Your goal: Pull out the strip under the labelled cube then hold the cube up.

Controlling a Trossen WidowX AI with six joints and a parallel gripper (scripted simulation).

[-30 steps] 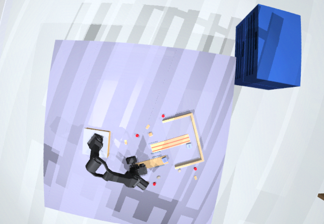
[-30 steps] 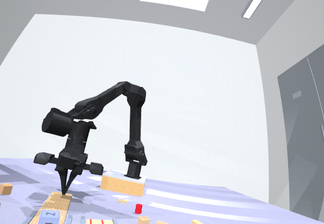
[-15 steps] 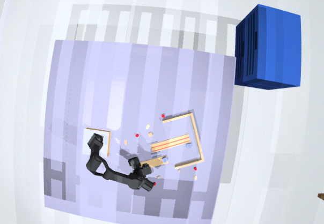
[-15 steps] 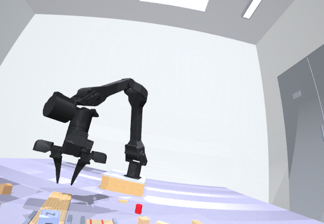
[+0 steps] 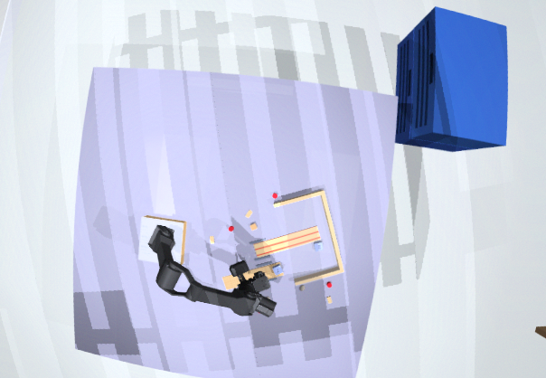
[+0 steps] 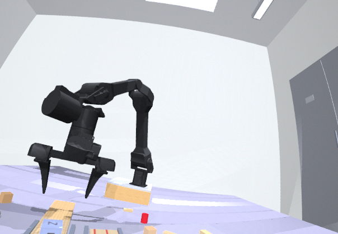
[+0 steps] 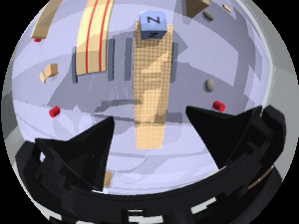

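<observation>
Right now the plain wooden strip is 5 cm below my gripper tip and 1 cm ahead of it.
</observation>
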